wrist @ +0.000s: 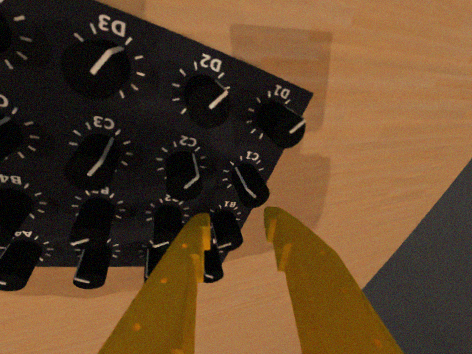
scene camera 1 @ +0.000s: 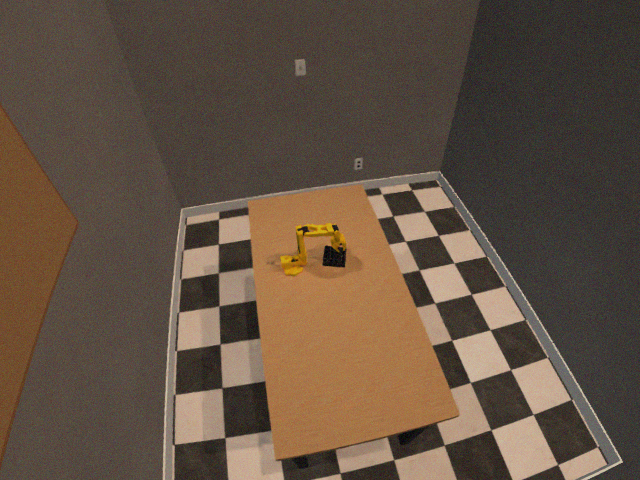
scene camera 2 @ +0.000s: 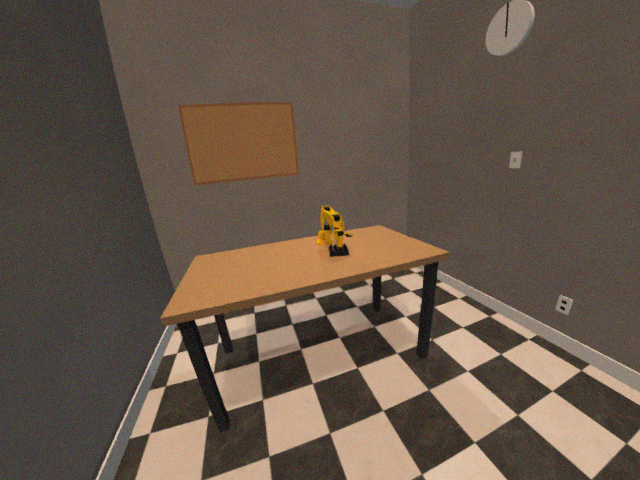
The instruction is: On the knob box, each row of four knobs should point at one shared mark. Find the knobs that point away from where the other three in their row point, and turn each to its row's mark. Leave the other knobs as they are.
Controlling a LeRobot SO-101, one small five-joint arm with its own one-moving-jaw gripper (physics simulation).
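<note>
The black knob box lies on the table. In the wrist view, knobs D3, D2 and D1 point up-right. C3 and C2 also point up-right, while C1 points up-left. B3 and B1 point left; A3 points left. My gripper is partly open, with a gap between its jaws and nothing held. Its tips appear just below C1, over the box's D1–A1 side. The left jaw hides parts of B2 and A2; D4 is cut off.
The wooden table carries the box and the yellow arm. The arm's base stands beside the box, near a long table edge. A dark area shows beyond the table at the wrist view's right.
</note>
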